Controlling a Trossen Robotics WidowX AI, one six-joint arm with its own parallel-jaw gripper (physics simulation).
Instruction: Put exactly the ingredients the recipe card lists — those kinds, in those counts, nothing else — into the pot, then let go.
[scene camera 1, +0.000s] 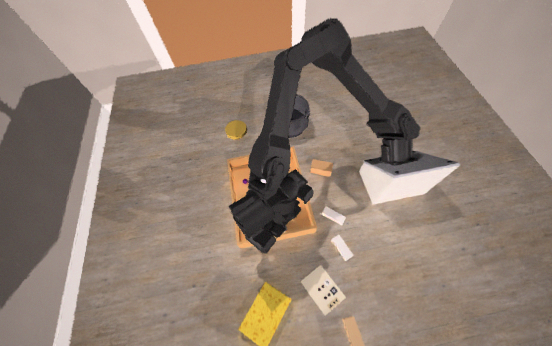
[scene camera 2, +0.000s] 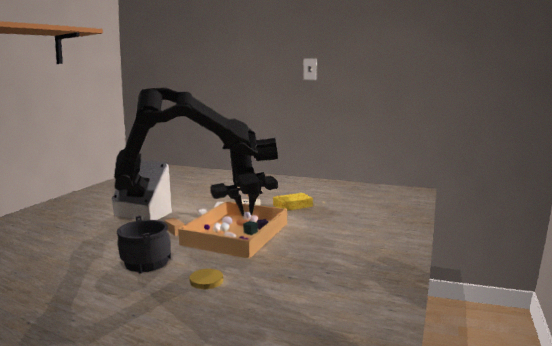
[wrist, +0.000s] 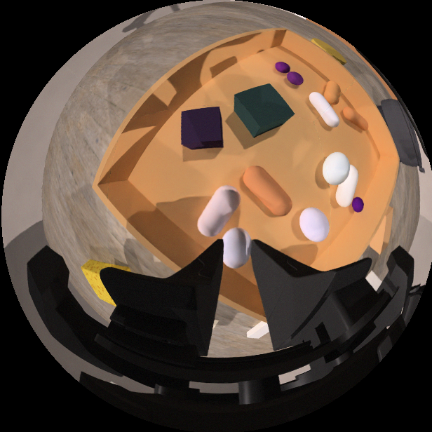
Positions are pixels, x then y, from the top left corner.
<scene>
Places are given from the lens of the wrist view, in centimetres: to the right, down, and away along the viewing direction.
my gripper (wrist: 236, 244): 1, 2, 10
purple cube (wrist: 201, 128): -1, -5, 7
green cube (wrist: 261, 108): 2, -6, 6
white egg-like piece (wrist: 237, 243): 1, 2, 9
</scene>
